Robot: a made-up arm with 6 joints. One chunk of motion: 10 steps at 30 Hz.
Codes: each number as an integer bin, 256 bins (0 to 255) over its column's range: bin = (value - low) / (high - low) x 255, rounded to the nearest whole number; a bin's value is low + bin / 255 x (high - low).
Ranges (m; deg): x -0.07..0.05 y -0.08..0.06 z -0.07..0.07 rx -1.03..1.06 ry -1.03..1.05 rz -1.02..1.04
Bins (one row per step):
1: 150 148 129 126 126 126
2: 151 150 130 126 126 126
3: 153 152 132 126 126 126
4: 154 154 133 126 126 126
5: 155 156 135 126 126 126
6: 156 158 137 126 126 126
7: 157 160 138 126 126 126
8: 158 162 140 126 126 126
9: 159 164 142 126 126 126
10: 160 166 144 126 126 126
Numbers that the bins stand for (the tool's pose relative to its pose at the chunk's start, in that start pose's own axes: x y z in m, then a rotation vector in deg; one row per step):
1: 0.0006 0.0013 0.0008 0.00 0.00 0.00
2: 0.0011 0.0024 0.0014 0.00 0.00 0.00
3: 0.0020 0.0035 0.0025 0.00 0.00 0.00
4: 0.0025 0.0045 0.0030 0.00 0.00 0.00
5: 0.0029 0.0056 0.0041 0.00 0.00 0.00
6: 0.0034 0.0067 0.0052 0.00 0.00 0.00
7: 0.0039 0.0078 0.0058 0.00 0.00 0.00
8: 0.0044 0.0089 0.0069 0.00 0.00 0.00
9: 0.0048 0.0100 0.0080 0.00 0.00 0.00
10: 0.0053 0.0111 0.0091 0.00 0.00 0.00

